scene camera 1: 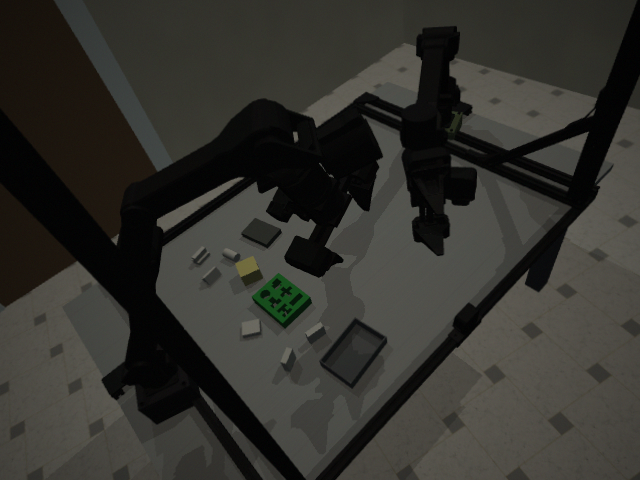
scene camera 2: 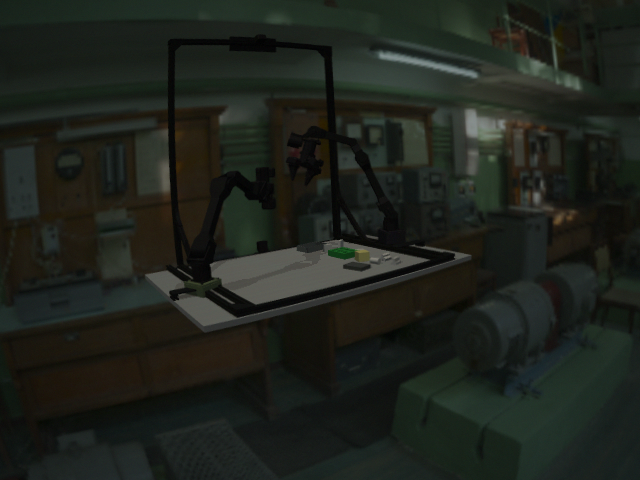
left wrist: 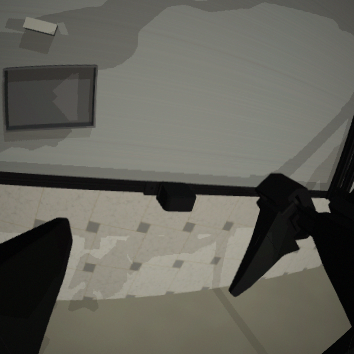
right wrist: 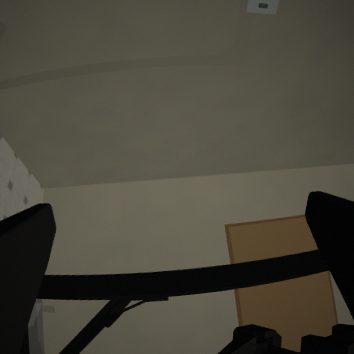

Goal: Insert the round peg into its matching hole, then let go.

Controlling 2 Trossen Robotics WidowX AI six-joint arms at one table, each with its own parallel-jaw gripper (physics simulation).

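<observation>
The round peg (scene camera 1: 231,254) (scene camera 2: 375,260), a small pale cylinder, lies on its side on the table beside the yellow cube. The green board (scene camera 1: 302,304) (scene camera 2: 341,253) lies flat, its cut-outs facing up; its round hole (scene camera 1: 265,293) is near the corner by the cube. My left gripper (scene camera 1: 353,232) (scene camera 2: 301,180) (left wrist: 196,229) is open and empty, high above the table, away from peg and board. My right gripper (scene camera 1: 440,232) (scene camera 2: 267,195) (right wrist: 182,211) is open and empty, raised above the table; one of its fingers also shows in the left wrist view. The peg does not show in either wrist view.
The yellow cube (scene camera 1: 249,270) (scene camera 2: 361,255) stands between peg and board. A dark flat block (scene camera 1: 261,232) (scene camera 2: 356,266) lies nearby. Several pale pieces lie around the board, one (scene camera 1: 315,332) (left wrist: 40,26) near the grey tray (scene camera 1: 369,359) (left wrist: 95,97). Black frame rails border the table.
</observation>
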